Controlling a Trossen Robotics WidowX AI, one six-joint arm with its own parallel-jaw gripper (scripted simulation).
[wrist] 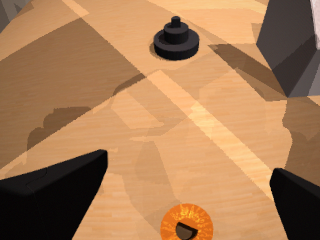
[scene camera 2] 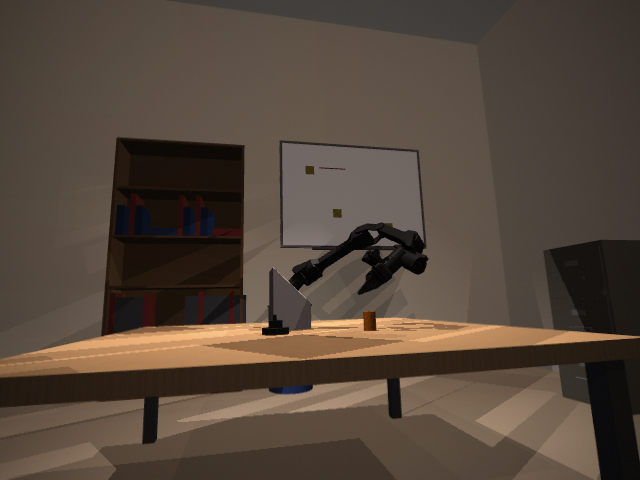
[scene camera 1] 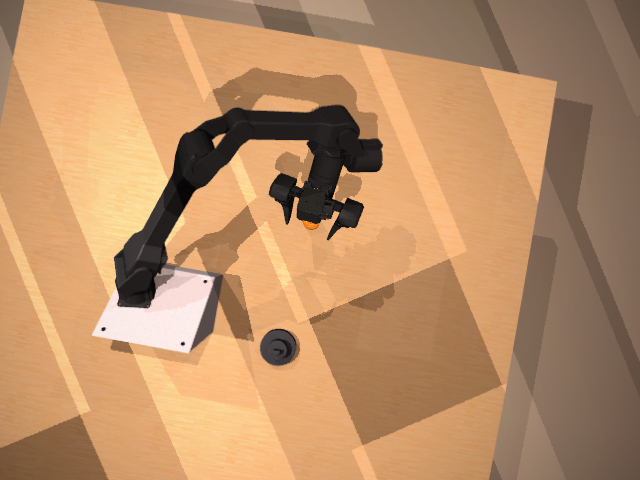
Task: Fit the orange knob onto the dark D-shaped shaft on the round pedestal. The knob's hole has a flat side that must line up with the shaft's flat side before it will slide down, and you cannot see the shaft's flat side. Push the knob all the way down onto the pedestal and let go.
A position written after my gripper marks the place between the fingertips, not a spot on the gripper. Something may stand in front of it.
Note:
My gripper (scene camera 1: 307, 231) is open, holding nothing. Also in view: a short shaft (scene camera 1: 278, 346).
My gripper is seen too in the wrist view (wrist: 191, 168) and in scene camera 2 (scene camera 2: 359, 292). The short shaft is seen too in the wrist view (wrist: 177, 41).

